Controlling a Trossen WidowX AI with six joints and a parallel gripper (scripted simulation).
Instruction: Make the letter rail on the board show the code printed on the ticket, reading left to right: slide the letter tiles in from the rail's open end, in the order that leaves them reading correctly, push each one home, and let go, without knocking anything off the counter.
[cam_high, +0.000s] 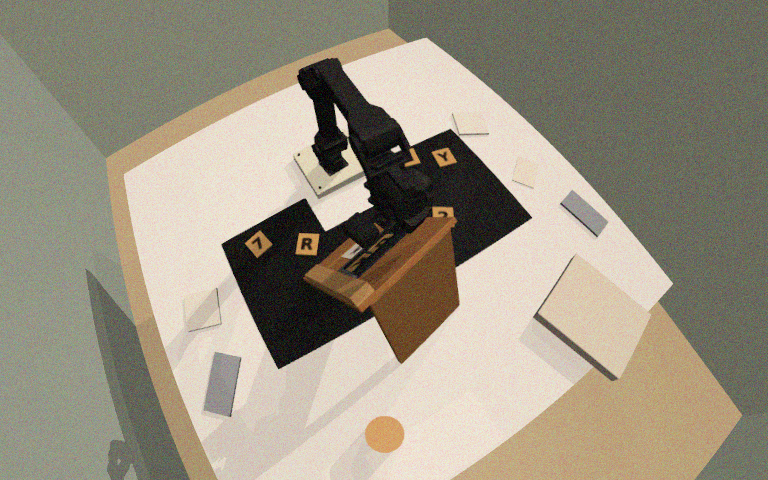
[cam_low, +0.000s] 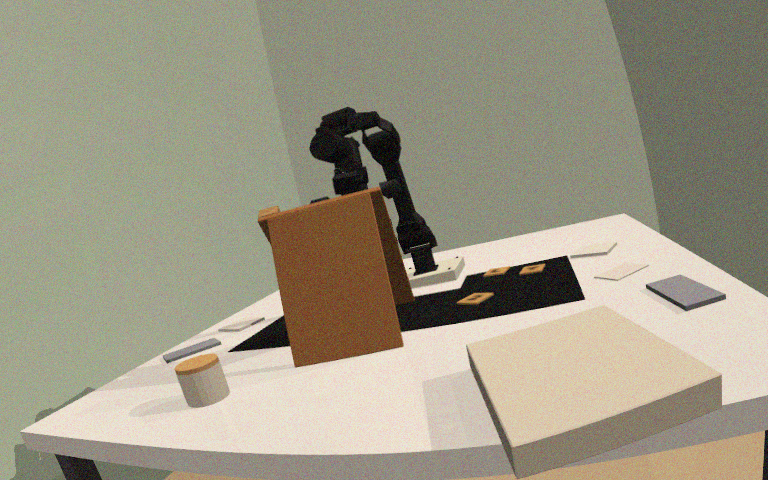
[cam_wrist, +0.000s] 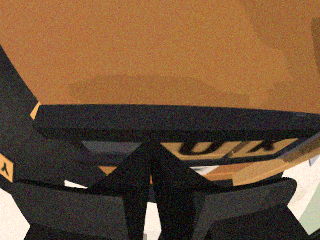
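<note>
Right now the letter tile is 3 cm behind my gripper tip, 19 cm to the left of it and 17 cm below it. From my gripper tip the other things lie so: black mat 14 cm behind, 3 cm to the left, 18 cm below; then k tile 1 cm ahead, 10 cm to the right; then white ticket 5 cm behind, 5 cm to the right, 8 cm below.
</note>
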